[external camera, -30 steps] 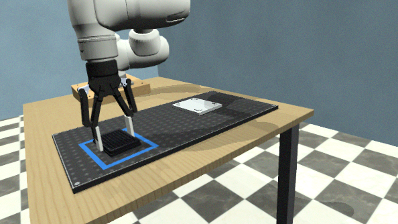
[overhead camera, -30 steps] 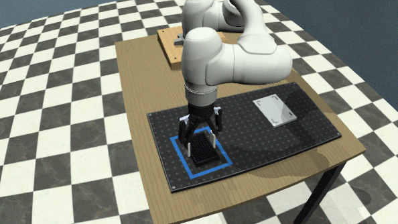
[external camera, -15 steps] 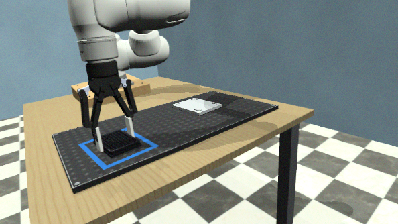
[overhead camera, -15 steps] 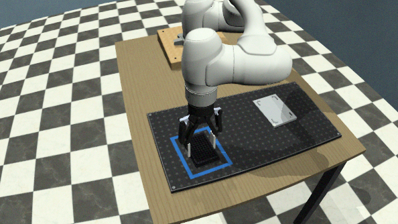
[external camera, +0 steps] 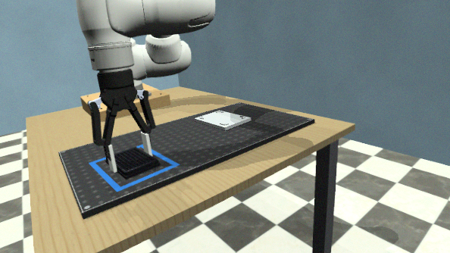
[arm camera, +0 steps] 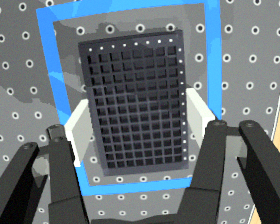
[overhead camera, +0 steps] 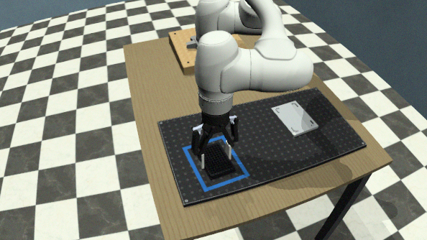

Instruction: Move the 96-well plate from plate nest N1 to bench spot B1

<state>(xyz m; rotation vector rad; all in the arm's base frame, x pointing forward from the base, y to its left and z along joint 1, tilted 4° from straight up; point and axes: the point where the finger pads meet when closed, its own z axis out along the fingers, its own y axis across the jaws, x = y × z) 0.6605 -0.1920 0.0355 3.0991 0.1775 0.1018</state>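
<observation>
Now: the black 96-well plate 2 cm below my hand. Also, from my hand: plate nest N1: 10 cm behind, 35 cm to the left, 2 cm below.
</observation>
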